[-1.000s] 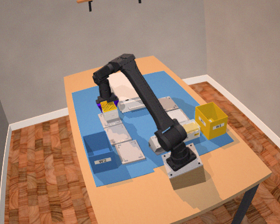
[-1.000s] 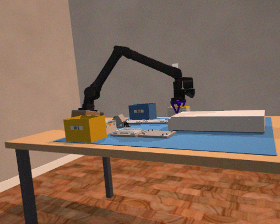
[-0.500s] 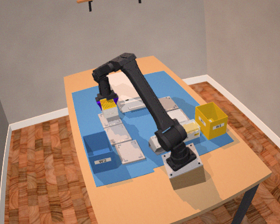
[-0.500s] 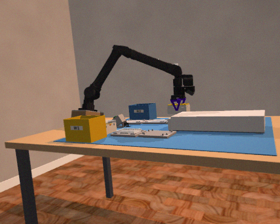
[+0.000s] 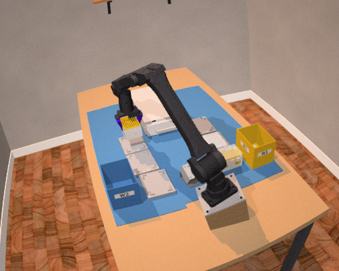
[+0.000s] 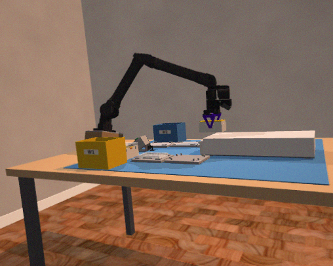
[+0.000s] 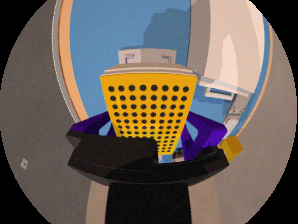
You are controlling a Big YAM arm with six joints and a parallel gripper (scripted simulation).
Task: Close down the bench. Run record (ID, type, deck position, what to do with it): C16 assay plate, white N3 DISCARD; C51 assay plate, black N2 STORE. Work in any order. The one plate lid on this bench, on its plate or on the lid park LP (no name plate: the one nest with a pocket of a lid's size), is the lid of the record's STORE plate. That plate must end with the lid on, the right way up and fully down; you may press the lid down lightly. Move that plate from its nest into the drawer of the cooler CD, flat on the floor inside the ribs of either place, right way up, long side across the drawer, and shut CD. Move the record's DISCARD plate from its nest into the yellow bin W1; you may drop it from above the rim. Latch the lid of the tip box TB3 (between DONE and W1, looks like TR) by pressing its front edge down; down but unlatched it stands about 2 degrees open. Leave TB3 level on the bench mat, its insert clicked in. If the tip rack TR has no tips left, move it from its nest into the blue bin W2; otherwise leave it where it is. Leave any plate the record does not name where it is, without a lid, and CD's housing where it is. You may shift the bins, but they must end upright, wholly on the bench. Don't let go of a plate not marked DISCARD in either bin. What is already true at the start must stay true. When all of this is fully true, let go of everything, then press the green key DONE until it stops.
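The name plate N1 is 10 cm below my hand and 7 cm behind it. Also, from my hand: tip rack TR (1 cm to the right, 1 cm behind, 1 cm above); plate lid (19 cm to the right, 11 cm ahead, 8 cm below); black plate (19 cm to the right, 11 cm ahead, 9 cm below).
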